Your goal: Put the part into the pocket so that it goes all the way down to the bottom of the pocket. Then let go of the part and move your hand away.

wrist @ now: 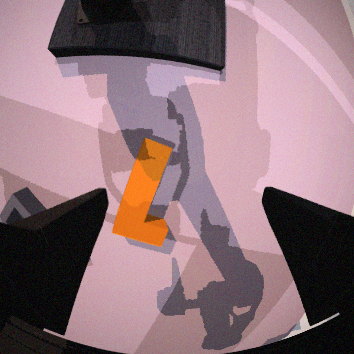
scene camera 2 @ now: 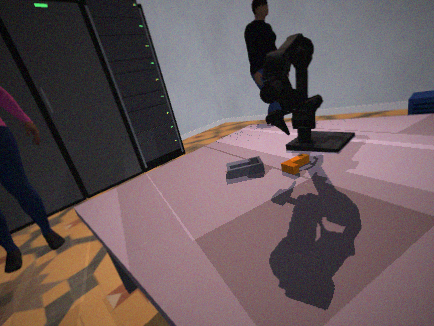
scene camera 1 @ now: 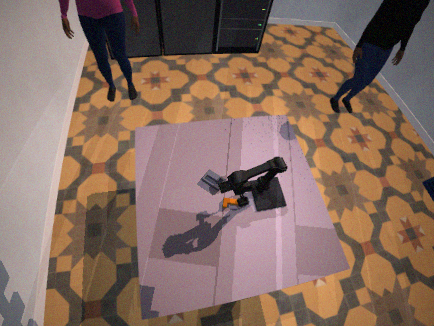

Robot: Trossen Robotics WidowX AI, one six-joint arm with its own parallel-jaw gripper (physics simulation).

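Seen in the pictures: gripper, between the fingertips: (wrist: 186, 195) (scene camera 2: 301, 131) (scene camera 1: 239, 198); arm's base, origin of its link: (wrist: 104, 2) (scene camera 2: 304, 140) (scene camera 1: 260, 186).
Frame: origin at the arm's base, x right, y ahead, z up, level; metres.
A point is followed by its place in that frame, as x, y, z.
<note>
The orange L-shaped part (scene camera 1: 227, 202) @[-0.025, 0.267, 0.004] (scene camera 2: 290, 166) @[-0.027, 0.295, 0.004] (wrist: 136, 195) @[-0.022, 0.238, 0.006] lies flat on the table. In the wrist view its long leg points up towards the arm's base, with the short leg at the lower end. The grey block with the pocket (scene camera 1: 215, 187) @[0.098, 0.305, 0.009] (scene camera 2: 245, 173) @[0.136, 0.331, -0.014] stands apart from it; its pocket looks empty. In the wrist view a corner of the block (wrist: 31, 197) @[0.117, 0.230, -0.014] shows at the left edge, partly behind a finger. My gripper (scene camera 1: 233, 194) @[-0.052, 0.213, 0.102] (wrist: 186, 195) @[-0.052, 0.213, 0.102] is wide open and empty, above the table. In the wrist view the part shows between the fingers, nearer the left one.
The arm's dark base plate (scene camera 1: 272, 199) @[-0.110, -0.038, -0.007] (scene camera 2: 320, 142) @[-0.070, 0.023, -0.005] (wrist: 135, 42) @[-0.036, 0.068, -0.003] is on the table (scene camera 1: 175, 285) @[-0.378, 0.732, -0.024] (scene camera 2: 150, 250) @[0.186, 0.765, -0.024], close to the part. The arm's shadow falls over and around the part. Two people and dark cabinets (scene camera 1: 187, 27) (scene camera 2: 55, 100) stand beyond the table.
</note>
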